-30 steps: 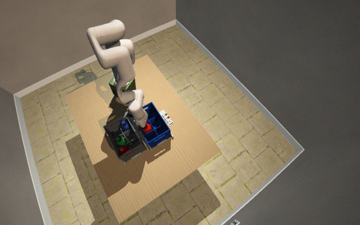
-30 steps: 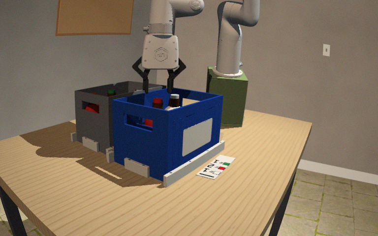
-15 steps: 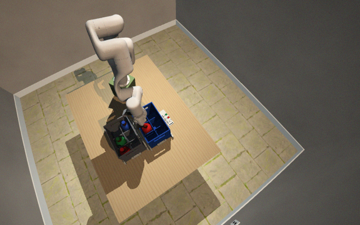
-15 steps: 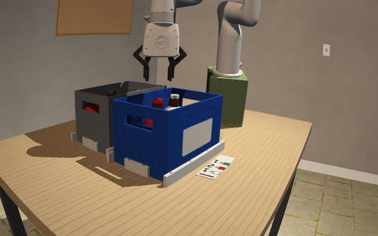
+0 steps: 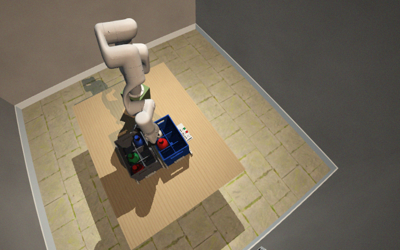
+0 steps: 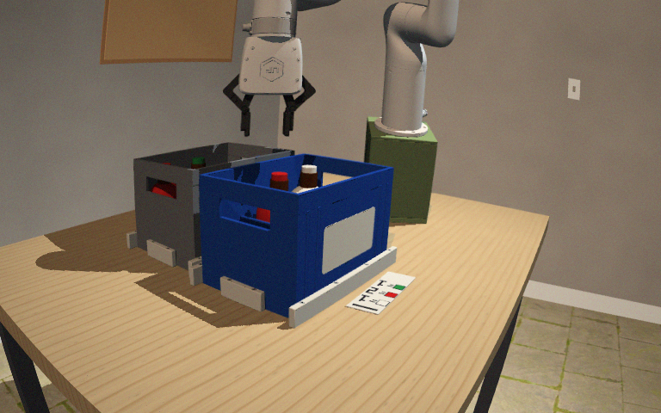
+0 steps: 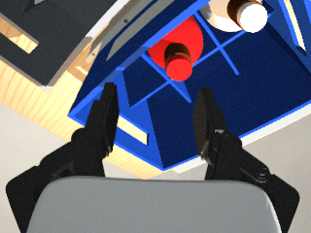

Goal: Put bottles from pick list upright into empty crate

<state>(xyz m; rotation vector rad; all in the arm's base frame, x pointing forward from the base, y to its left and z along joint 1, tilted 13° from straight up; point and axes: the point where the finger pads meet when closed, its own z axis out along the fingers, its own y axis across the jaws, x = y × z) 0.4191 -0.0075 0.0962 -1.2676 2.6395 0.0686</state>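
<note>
Now: hand 190 mm to the left of the green-label bottle and 150 mm above it. Round my hand: red bottle: 150 mm below, 20 mm to the left, 10 mm behind; then white-label bottle: 150 mm below, 100 mm behind, 10 mm to the left; then blue crate: 160 mm below, 70 mm to the left, 20 mm behind.
</note>
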